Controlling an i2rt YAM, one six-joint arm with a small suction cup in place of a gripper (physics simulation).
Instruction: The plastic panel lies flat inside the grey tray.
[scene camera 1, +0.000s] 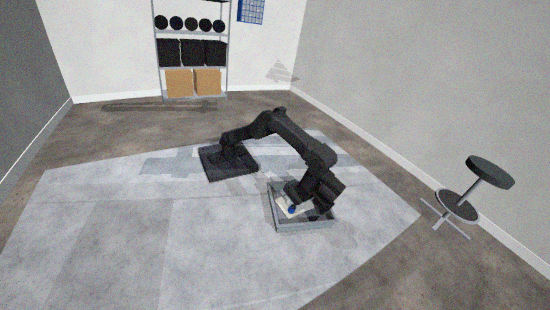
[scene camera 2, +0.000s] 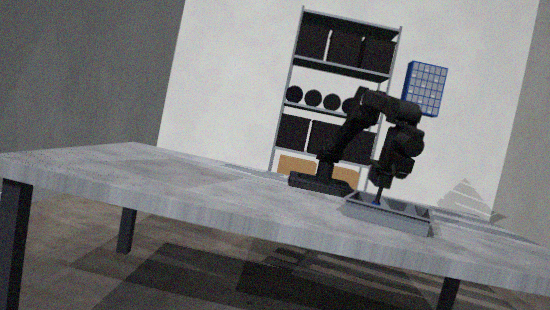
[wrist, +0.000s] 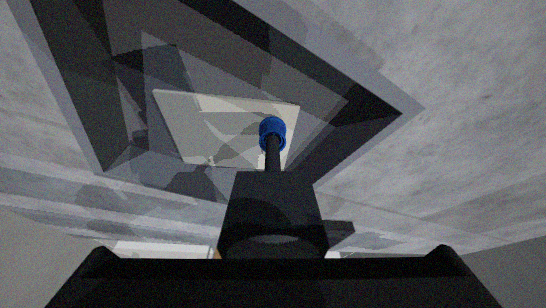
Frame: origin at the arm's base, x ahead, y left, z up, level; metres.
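Seen in the pictures: hand, its tool point: (scene camera 1: 291, 210) (wrist: 272, 129); arm's base, origin of its link: (scene camera 1: 228, 155) (scene camera 2: 322, 180).
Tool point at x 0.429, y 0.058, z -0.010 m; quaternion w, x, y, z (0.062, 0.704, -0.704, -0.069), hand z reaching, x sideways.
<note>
Offsets run from my tool point to a thing's top centre. Level surfaces: height alone.
The pale plastic panel @[0.026 m back, 0.050 m left, 0.012 m down] (scene camera 1: 283, 203) (wrist: 213, 130) lies flat on the floor of the grey tray @[0.001 m back, 0.046 m left, 0.029 m up] (scene camera 1: 303, 225) (scene camera 2: 384, 218) (wrist: 46, 65), towards the tray's back left part. My suction cup (scene camera 1: 291, 210) (scene camera 2: 376, 202) (wrist: 272, 132), blue-tipped, points down inside the tray over the panel's edge area, at or just above its surface. The suction is off and the cup holds nothing. In the side scene view the tray's front wall hides the panel.
The arm's black base (scene camera 1: 226, 162) stands behind the tray on the grey table @[0.021 m down] (scene camera 2: 153, 184). A shelf rack (scene camera 1: 158, 77) (scene camera 2: 286, 88) with boxes stands at the back wall, with a blue bin panel (scene camera 2: 423, 87) beside it. A stool (scene camera 1: 473, 184) stands at the right wall.
</note>
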